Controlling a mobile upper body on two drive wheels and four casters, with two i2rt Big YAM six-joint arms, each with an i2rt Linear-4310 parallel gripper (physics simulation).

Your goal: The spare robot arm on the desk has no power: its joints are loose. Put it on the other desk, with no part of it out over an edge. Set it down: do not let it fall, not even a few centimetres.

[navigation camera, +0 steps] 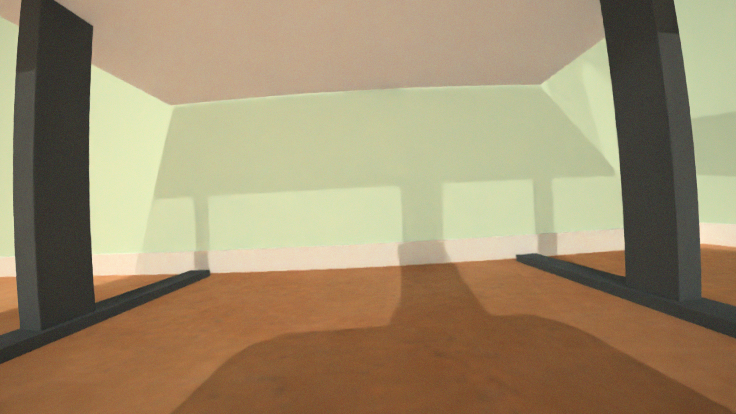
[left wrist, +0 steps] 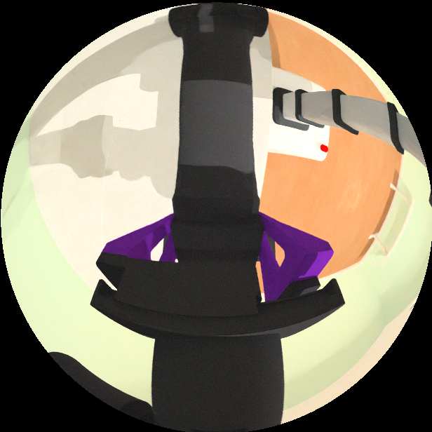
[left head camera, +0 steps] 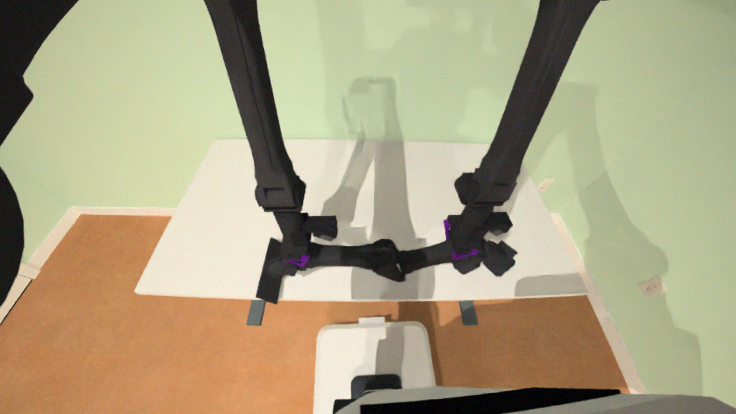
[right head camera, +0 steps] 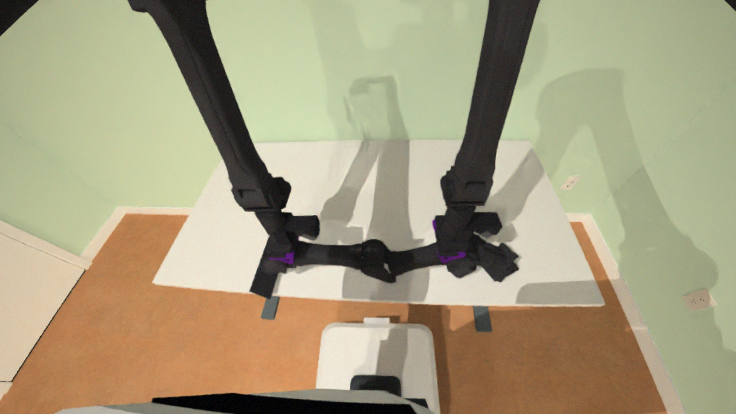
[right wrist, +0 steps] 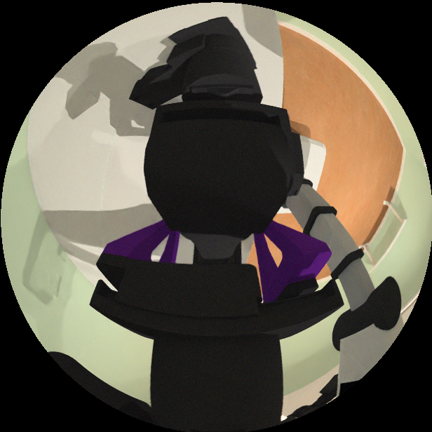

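Observation:
The dark spare arm [left head camera: 344, 255] [right head camera: 329, 254] [left wrist: 215, 120] [right wrist: 220, 165] hangs roughly level across the two grippers and appears raised above the white desk [left head camera: 195, 247] [right head camera: 205, 247]. Its flat end plate [left head camera: 269, 285] [right head camera: 261, 282] is at the left and overlaps the desk's near edge in the left head camera. Its jointed right end [left head camera: 499, 257] [right head camera: 499, 262] bends. My left gripper [left head camera: 296, 258] [right head camera: 283, 256] [left wrist: 217, 217] is shut on the link beside the end plate. My right gripper [left head camera: 463, 252] [right head camera: 450, 252] [right wrist: 216, 218] is shut on the spare arm near its right end. The gap below is hard to judge.
My white wheeled base [left head camera: 344, 350] [right head camera: 349, 355] stands at the desk's near edge. The desk's dark legs [navigation camera: 64, 180] [navigation camera: 648, 154] stand left and right in the navigation camera. Green walls [left head camera: 128, 102] [right head camera: 128, 92] rise behind the desk. A second desk cannot be made out.

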